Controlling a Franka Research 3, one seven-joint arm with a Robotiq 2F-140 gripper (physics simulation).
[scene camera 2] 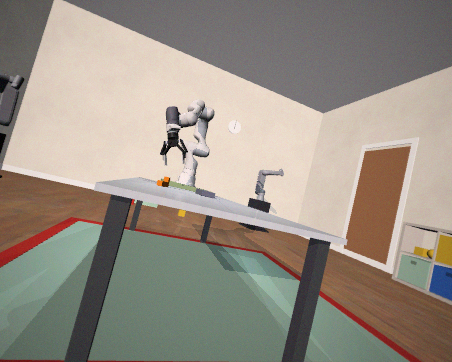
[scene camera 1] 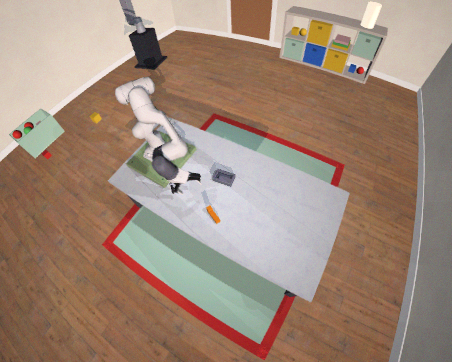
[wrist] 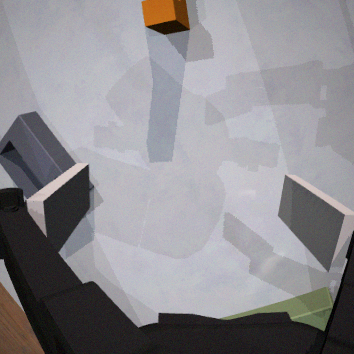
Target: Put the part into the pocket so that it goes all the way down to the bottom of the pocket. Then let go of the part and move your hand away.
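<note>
The orange part point(scene camera 1: 213, 214) point(scene camera 2: 164, 182) point(wrist: 165, 15) lies on the grey table point(scene camera 1: 285, 225) point(scene camera 2: 280, 220). Its near end shows at the top edge of the wrist view, and the rest is cut off there. The pocket is in a dark grey block point(scene camera 1: 223, 182) point(scene camera 2: 205, 193) point(wrist: 49, 142), which stands on the table apart from the part and shows at the left of the wrist view, partly behind a finger. My gripper point(scene camera 1: 188, 183) point(scene camera 2: 175, 159) point(wrist: 187, 190) is open and empty, pointing down, well above the table. The pocket's floor is hard to make out.
A green plate point(scene camera 1: 139, 166) point(scene camera 2: 183, 187) point(wrist: 312, 301) lies under the arm's base, at the lower right of the wrist view. A shelf unit point(scene camera 1: 283, 34), a second arm on a black pedestal point(scene camera 1: 146, 48) and a light green box point(scene camera 1: 45, 137) stand on the floor away from the table.
</note>
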